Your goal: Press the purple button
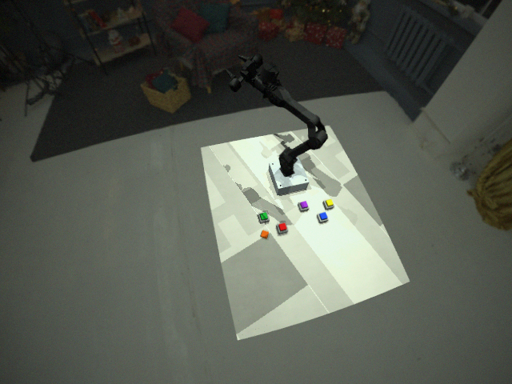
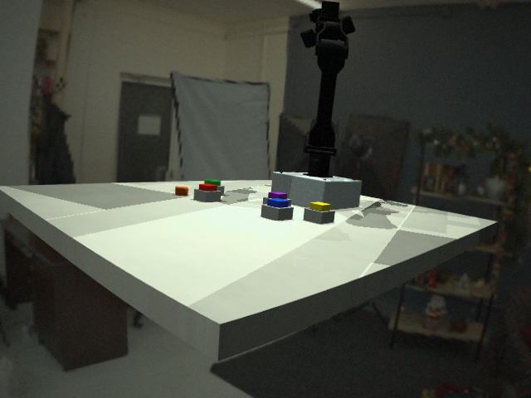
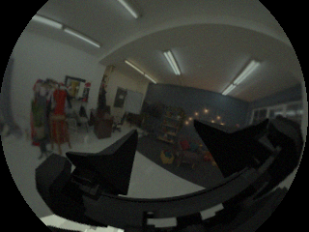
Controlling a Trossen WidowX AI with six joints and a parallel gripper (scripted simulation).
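Now: gripper tip 53 cm short of the purple button, 15 cm to the right of it and 55 cm above it. The rest, counted from my gripper tip: red button: 59 cm ahead, 1 cm to the right, 55 cm below; small orange block: 58 cm ahead, 10 cm to the right, 57 cm below; green button: 50 cm ahead, 7 cm to the right, 55 cm below.
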